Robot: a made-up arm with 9 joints. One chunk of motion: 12 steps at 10 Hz.
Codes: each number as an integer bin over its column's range. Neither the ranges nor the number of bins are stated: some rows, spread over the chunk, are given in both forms.
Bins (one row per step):
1: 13 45 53 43 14 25 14 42 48
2: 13 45 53 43 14 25 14 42 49
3: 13 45 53 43 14 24 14 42 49
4: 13 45 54 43 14 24 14 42 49
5: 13 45 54 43 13 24 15 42 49
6: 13 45 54 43 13 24 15 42 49
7: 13 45 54 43 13 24 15 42 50
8: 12 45 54 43 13 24 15 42 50
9: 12 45 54 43 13 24 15 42 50
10: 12 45 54 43 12 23 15 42 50
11: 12 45 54 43 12 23 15 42 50
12: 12 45 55 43 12 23 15 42 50
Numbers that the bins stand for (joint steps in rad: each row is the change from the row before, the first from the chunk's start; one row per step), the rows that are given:
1: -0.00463 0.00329 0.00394 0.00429 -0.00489 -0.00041 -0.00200 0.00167 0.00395
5: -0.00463 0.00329 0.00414 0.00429 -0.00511 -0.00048 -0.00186 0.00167 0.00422
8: -0.00505 0.00329 0.00414 0.00429 -0.00511 -0.00048 -0.00186 0.00167 0.00449
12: -0.00505 0.00329 0.00435 0.00429 -0.00533 -0.00054 -0.00186 0.00167 0.00449
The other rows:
2: -0.00463 0.00329 0.00394 0.00429 -0.00489 -0.00041 -0.00200 0.00167 0.00422
3: -0.00463 0.00329 0.00394 0.00429 -0.00489 -0.00048 -0.00200 0.00167 0.00422
4: -0.00463 0.00329 0.00414 0.00429 -0.00489 -0.00048 -0.00200 0.00167 0.00422
6: -0.00463 0.00329 0.00414 0.00429 -0.00511 -0.00048 -0.00186 0.00167 0.00422
7: -0.00463 0.00329 0.00414 0.00429 -0.00511 -0.00048 -0.00186 0.00167 0.00449
9: -0.00505 0.00329 0.00414 0.00429 -0.00511 -0.00048 -0.00186 0.00167 0.00449
10: -0.00505 0.00329 0.00414 0.00429 -0.00533 -0.00054 -0.00186 0.00167 0.00449
11: -0.00505 0.00329 0.00414 0.00429 -0.00533 -0.00054 -0.00186 0.00167 0.00449

